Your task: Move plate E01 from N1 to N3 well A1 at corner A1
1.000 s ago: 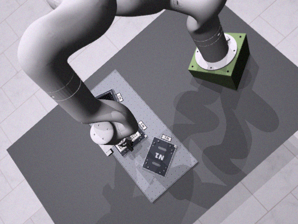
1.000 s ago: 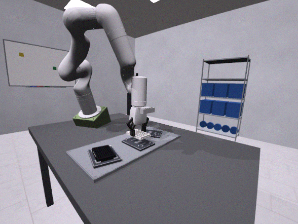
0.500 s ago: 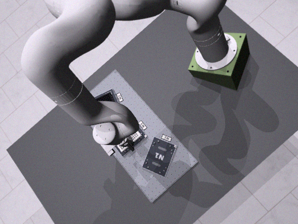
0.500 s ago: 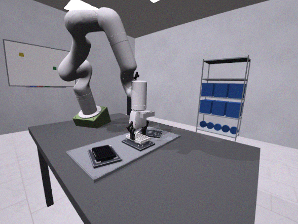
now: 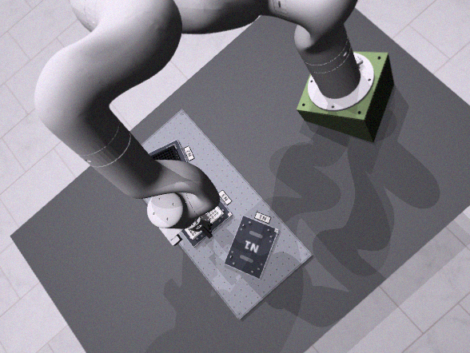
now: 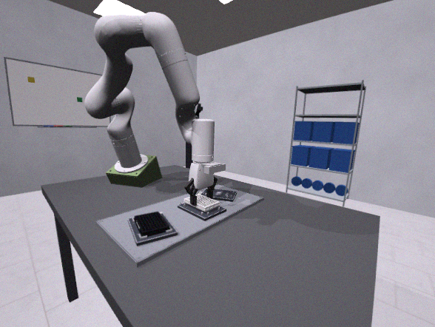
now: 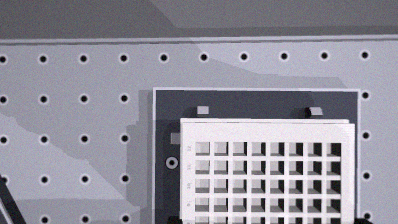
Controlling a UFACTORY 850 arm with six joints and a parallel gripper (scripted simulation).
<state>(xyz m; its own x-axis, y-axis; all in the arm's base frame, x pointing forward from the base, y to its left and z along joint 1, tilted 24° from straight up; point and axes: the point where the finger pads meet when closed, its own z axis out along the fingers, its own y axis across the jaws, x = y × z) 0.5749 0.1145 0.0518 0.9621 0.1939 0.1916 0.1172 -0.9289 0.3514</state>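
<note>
My hand is 4 cm above the nest N3. From my hand the other things lie so: dark nest N1: 17 cm to the left, 8 cm behind, 4 cm below; then white well plate E01: 1 cm below; then black plate E07: 22 cm to the right, 3 cm below, 2 cm ahead.
</note>
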